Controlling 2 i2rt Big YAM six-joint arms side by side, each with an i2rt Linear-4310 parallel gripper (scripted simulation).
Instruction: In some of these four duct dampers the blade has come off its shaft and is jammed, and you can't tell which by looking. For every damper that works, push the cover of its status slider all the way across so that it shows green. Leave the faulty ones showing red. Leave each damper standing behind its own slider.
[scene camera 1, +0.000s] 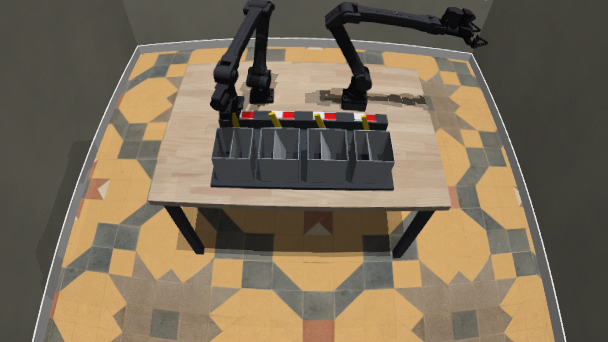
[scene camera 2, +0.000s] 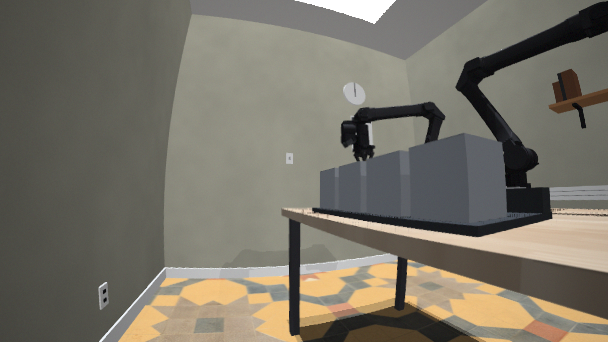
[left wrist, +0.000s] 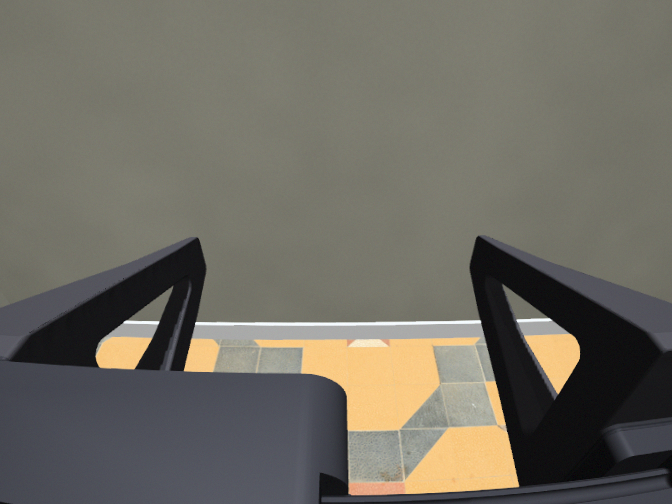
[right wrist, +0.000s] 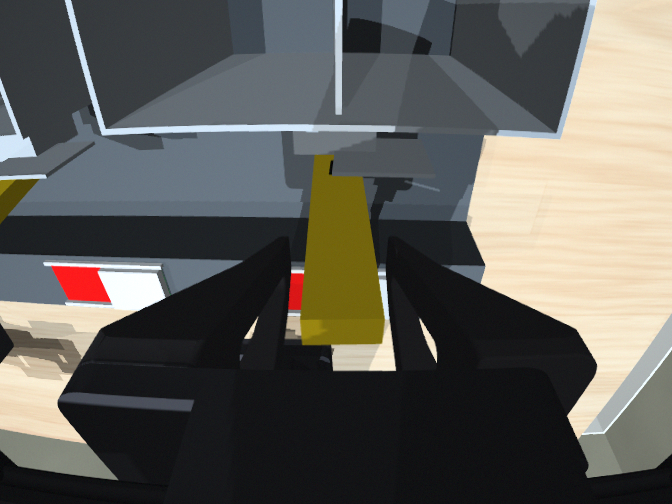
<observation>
My right gripper (right wrist: 338, 252): 0.13 m from the lens. A damper (right wrist: 508, 75): 0.18 m from the lens. A damper (right wrist: 50, 85) is 0.19 m from the lens. A white slider cover (right wrist: 129, 289) is 0.33 m from the lens.
</observation>
